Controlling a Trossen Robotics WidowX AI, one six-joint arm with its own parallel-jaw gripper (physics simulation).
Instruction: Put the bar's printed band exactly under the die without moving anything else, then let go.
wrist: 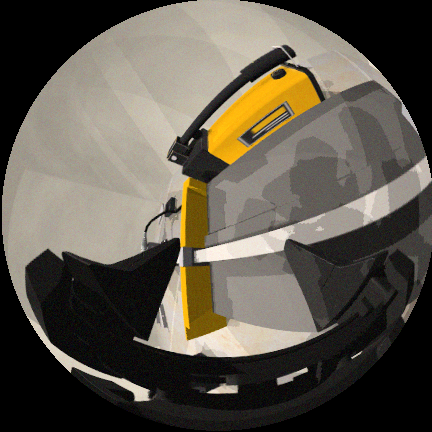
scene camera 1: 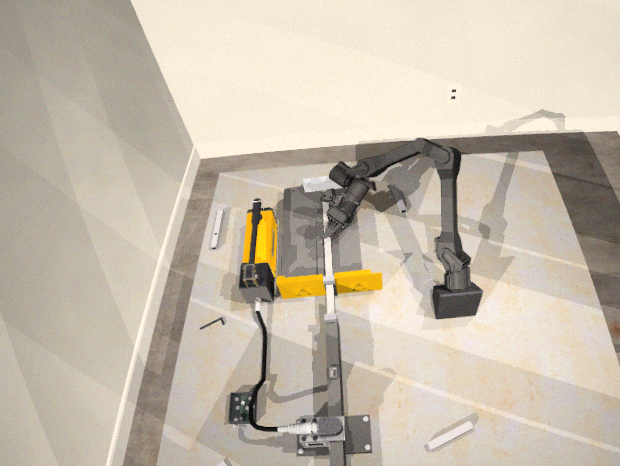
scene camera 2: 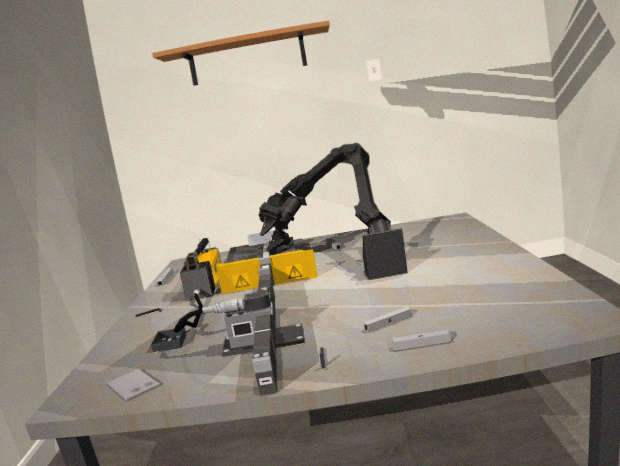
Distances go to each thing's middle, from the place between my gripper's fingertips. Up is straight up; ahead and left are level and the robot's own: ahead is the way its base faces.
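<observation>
Relative to the yellow and black power unit (scene camera 1: 257,278), my hand is 4 cm above it, 4 cm to the left of it and 23 cm short of it.
</observation>
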